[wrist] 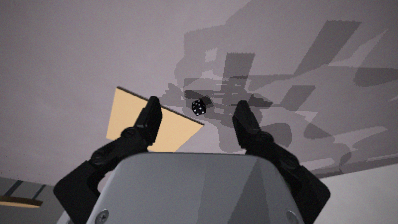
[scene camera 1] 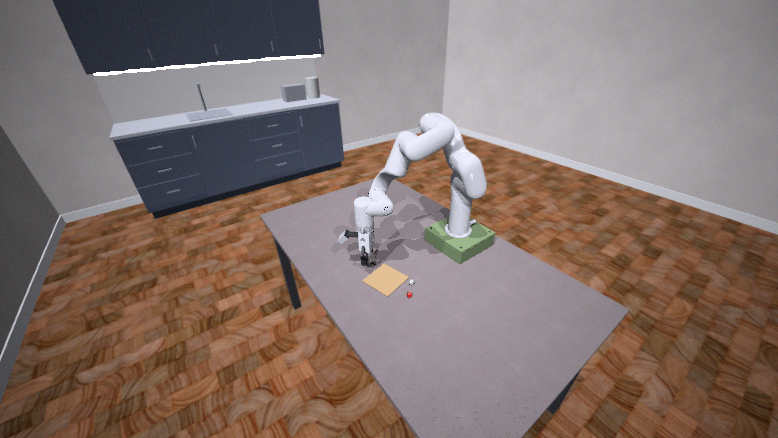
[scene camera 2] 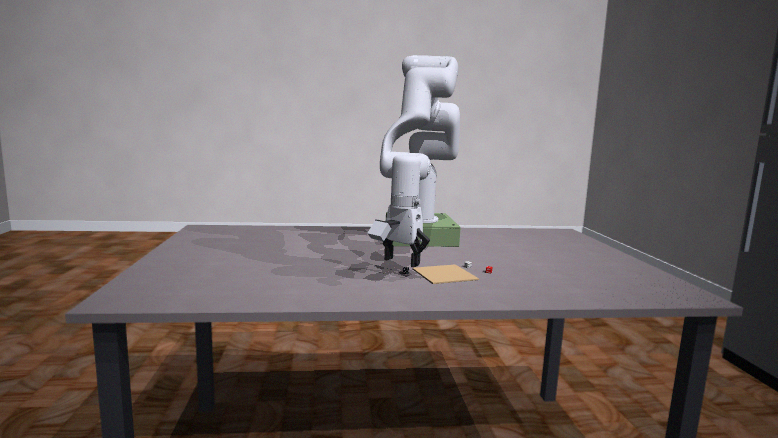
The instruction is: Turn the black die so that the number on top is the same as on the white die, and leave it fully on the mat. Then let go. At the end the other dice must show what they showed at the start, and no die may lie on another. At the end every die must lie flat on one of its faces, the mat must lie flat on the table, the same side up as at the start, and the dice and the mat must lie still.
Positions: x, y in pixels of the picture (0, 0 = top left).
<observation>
A tan mat shows in the wrist view, in scene camera 1 (386, 280) and in scene camera 2. One and the same spot on the tan mat: (wrist: 175, 129) is (scene camera 2: 429, 270).
</observation>
